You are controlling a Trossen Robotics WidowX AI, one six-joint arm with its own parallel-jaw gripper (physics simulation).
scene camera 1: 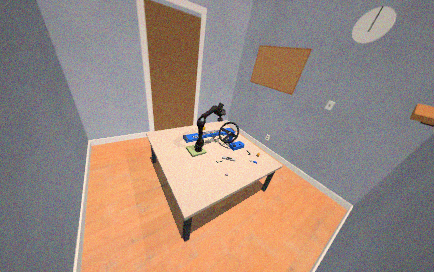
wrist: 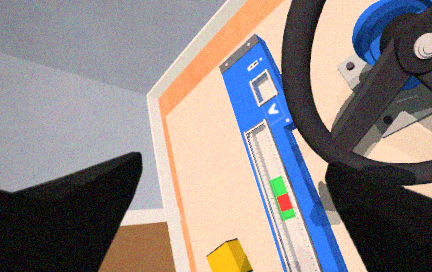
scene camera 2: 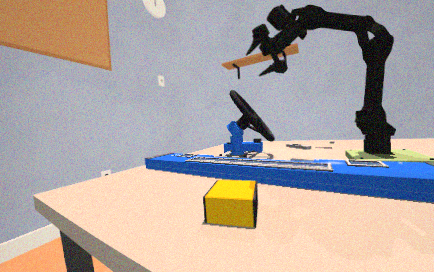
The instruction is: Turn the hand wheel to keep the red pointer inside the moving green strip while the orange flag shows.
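Where they show: gripper, fingertip midpoint: (scene camera 1: 221, 116) (wrist: 235, 166) (scene camera 2: 253, 65); arm's base, origin of the base link: (scene camera 1: 198, 150) (scene camera 2: 377, 152).
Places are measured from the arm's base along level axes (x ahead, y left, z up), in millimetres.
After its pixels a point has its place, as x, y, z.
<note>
The black hand wheel (scene camera 1: 220, 132) {393, 102, 118} (scene camera 2: 260, 125) {378, 122, 119} (wrist: 296, 60) {478, 102, 255} stands tilted on its blue mount. A long blue panel (scene camera 1: 191, 138) {32, 247, 16} (scene camera 2: 300, 182) {238, 348, -12} (wrist: 237, 85) {707, 290, 16} lies beside it. In the wrist view, the red pointer (wrist: 284, 202) {413, 292, 16} is inside the green strip (wrist: 277, 185) {448, 292, 16}, nearer the strip's lower end in that view. The small window near the letter A looks pale, and no orange flag shows in it. My gripper (scene camera 1: 221, 118) {390, 134, 341} (scene camera 2: 254, 64) {390, 134, 341} (wrist: 235, 166) {390, 134, 341} is open and empty, above the wheel and apart from it in scene camera 2's view. One finger overlaps the rim in the wrist view.
A yellow block (scene camera 2: 231, 202) {324, 533, 11} (wrist: 227, 257) {351, 474, 17} sits on the table (scene camera 1: 200, 185) {-219, -446, -24} (scene camera 2: 150, 215) {469, 564, -24} on the panel's far side from the wheel. The arm stands on a green base plate (scene camera 1: 191, 150) {-75, 29, 1} (scene camera 2: 405, 155) {-51, 57, 0}. Several small tools and parts lie near the wheel's mount.
</note>
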